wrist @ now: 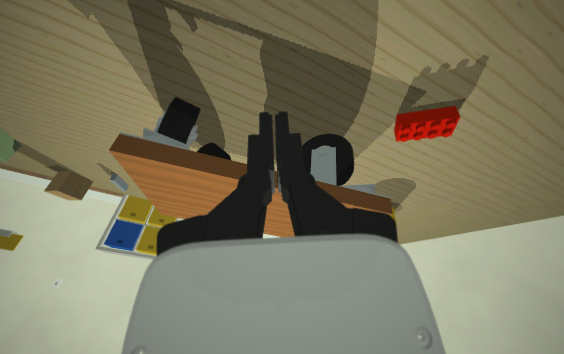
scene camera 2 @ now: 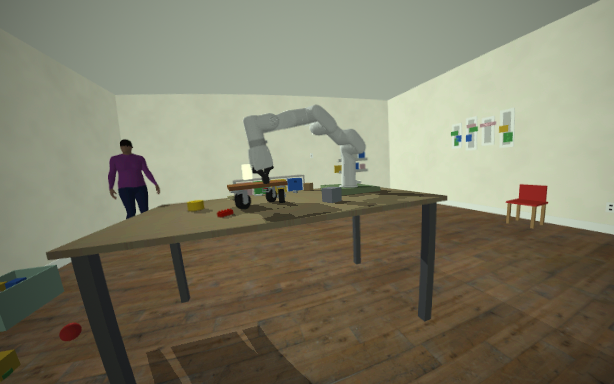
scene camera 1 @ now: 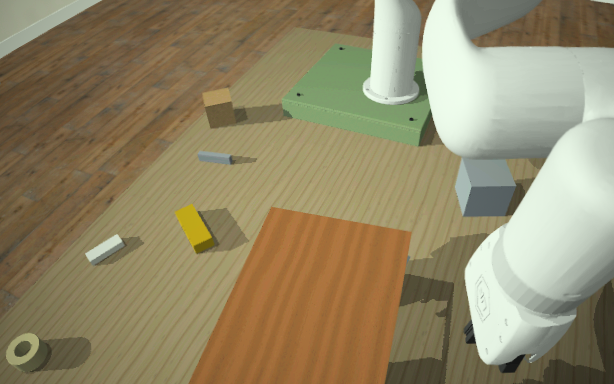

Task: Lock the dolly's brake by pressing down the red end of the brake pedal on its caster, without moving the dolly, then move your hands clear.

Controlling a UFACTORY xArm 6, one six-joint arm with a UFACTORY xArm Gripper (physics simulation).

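Places are measured from the arm's base along level axes (x ahead, y left, z up), in millimetres.
Where they show: gripper, fingertip midpoint: (wrist: 274, 128) (scene camera 2: 266, 183) (scene camera 1: 478, 336); arm's base, origin of the base link: (scene camera 2: 348, 186) (scene camera 1: 390, 90).
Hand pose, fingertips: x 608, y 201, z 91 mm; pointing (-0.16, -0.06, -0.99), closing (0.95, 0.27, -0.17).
Note:
Things, the pixels of their top centre, and the offset from my fingertips. "pt": a spot on its surface instead.
- black caster wheel, middle of its top: (wrist: 166, 153) (scene camera 2: 280, 189) dx -110, dy -155, dz -50 mm
- grey bracket, surface spot: (wrist: 323, 167) pt dx +92, dy -117, dz -65 mm
- grey block, middle of its top: (scene camera 1: 488, 170) (scene camera 2: 331, 187) dx -342, dy +12, dz -55 mm
- red studded brick, middle of its top: (wrist: 426, 132) (scene camera 2: 224, 210) dx +198, dy -44, dz -106 mm
- yellow block, middle of its top: (scene camera 1: 192, 224) dx -141, dy -461, dz -108 mm
- white block, middle of its top: (scene camera 1: 103, 247) dx -56, dy -597, dz -117 mm
- grey bar, middle of its top: (scene camera 1: 214, 154) (wrist: 118, 185) dx -325, dy -511, dz -112 mm
- wooden block, middle of its top: (scene camera 1: 216, 97) (wrist: 63, 195) dx -465, dy -567, dz -70 mm
The dolly's flat orange-brown wooden deck (scene camera 1: 320, 300) (scene camera 2: 241, 187) (wrist: 190, 185) stands on casters. In the wrist view one black caster wheel (wrist: 180, 120) shows at the left, and another wheel (wrist: 345, 157) with a grey bracket (wrist: 323, 167) is right of the fingers. Wheels also show under the deck in scene camera 2, including a front one (scene camera 2: 243, 201). My gripper (scene camera 2: 265, 181) (wrist: 274, 128) is shut and empty, its tips near deck height by the deck's long side. In scene camera 1 my fingers are mostly hidden behind the gripper housing. The brake pedal and its red end are not visible.
A grey block (scene camera 1: 487, 200) (scene camera 2: 331, 195) stands beyond the deck's end. A red studded brick (scene camera 2: 225, 213) (wrist: 427, 123) lies near the right wheel. A yellow block (scene camera 1: 194, 227), white block (scene camera 1: 105, 249), grey bar (scene camera 1: 215, 157) and wooden block (scene camera 1: 218, 110) lie on the deck's other side.

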